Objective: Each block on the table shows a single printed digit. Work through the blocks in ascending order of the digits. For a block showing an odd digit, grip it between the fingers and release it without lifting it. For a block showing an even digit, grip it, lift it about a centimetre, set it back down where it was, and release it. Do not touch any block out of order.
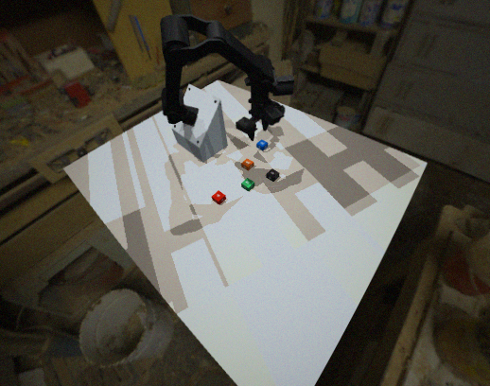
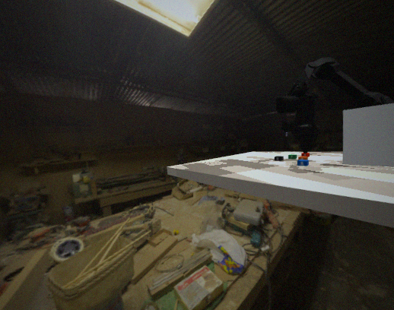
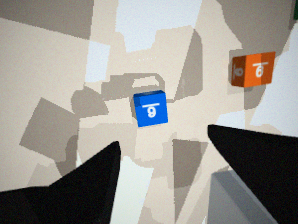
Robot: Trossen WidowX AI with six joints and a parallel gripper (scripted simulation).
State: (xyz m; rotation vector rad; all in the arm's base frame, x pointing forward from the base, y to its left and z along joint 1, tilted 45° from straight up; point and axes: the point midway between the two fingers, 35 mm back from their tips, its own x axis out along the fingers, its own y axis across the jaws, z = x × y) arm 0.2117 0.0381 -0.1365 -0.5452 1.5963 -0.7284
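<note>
The blue block is 2 cm ahead of my gripper tip and 4 cm below it. The rest, counted from my gripper tip: black block (13 cm ahead, 11 cm to the right, 4 cm below); orange block (3 cm ahead, 11 cm to the right, 4 cm below); green block (9 cm ahead, 19 cm to the right, 4 cm below).
</note>
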